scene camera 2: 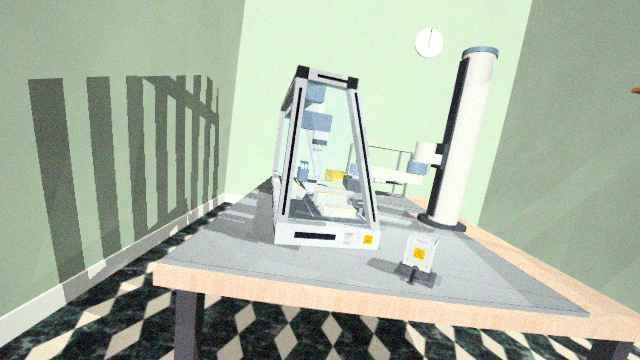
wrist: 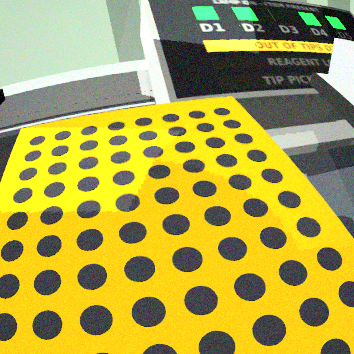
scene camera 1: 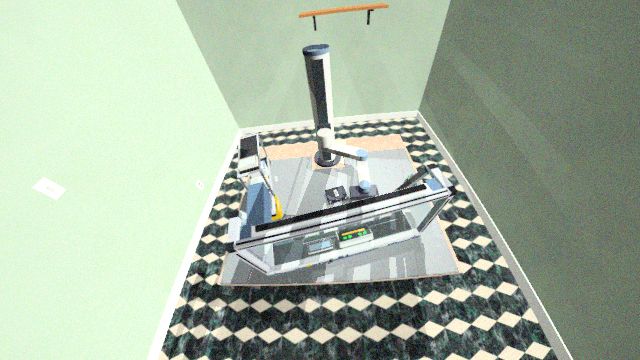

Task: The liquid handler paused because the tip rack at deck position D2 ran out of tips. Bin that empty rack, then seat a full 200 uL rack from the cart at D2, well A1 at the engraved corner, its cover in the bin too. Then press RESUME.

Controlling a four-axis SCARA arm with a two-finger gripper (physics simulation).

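Note:
A yellow tip rack with rows of dark, empty holes fills much of the wrist view. Beyond it a dark status panel shows green squares by D1, D2 and D4 and a yellow OUT OF TIPS banner. My gripper hangs from the arm's end at the rear side of the liquid handler and above its deck; it is open and holds nothing. Its fingertips are hidden in the scene views and do not show in the wrist view. The cart stands at the back left. The RESUME button, D2's engraved corner and rack covers cannot be made out.
The liquid handler's frame and glass stand around the deck. Its blue pipetting head hangs above. A yellow box shows beyond the deck. A white unit with a warning label stands on the bench near the handler.

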